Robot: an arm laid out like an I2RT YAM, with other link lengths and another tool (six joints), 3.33 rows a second.
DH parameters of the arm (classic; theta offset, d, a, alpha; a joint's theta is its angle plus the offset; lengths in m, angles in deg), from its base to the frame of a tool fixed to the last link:
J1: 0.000 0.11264 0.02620 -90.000
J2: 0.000 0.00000 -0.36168 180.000
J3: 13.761 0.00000 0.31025 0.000
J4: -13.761 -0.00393 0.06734 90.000
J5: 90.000 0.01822 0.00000 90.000
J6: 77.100 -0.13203 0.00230 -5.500
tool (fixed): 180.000 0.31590 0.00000 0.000
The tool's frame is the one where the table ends.
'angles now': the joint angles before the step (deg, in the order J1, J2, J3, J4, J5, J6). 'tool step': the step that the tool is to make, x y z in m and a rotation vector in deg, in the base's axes. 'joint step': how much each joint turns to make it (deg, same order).
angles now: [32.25, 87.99, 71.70, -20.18, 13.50, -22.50]
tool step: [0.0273, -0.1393, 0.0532, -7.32, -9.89, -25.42]
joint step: [-8.87, -5.47, -0.02, -0.11, 19.91, 0.06]
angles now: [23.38, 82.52, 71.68, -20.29, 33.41, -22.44]
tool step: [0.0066, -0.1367, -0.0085, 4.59, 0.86, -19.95]
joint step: [-16.66, 0.00, 0.00, -3.40, 0.26, 6.82]
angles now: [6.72, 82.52, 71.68, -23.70, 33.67, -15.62]
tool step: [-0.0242, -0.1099, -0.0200, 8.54, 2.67, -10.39]
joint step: [-18.05, 0.06, -0.10, -4.04, -11.14, 2.50]
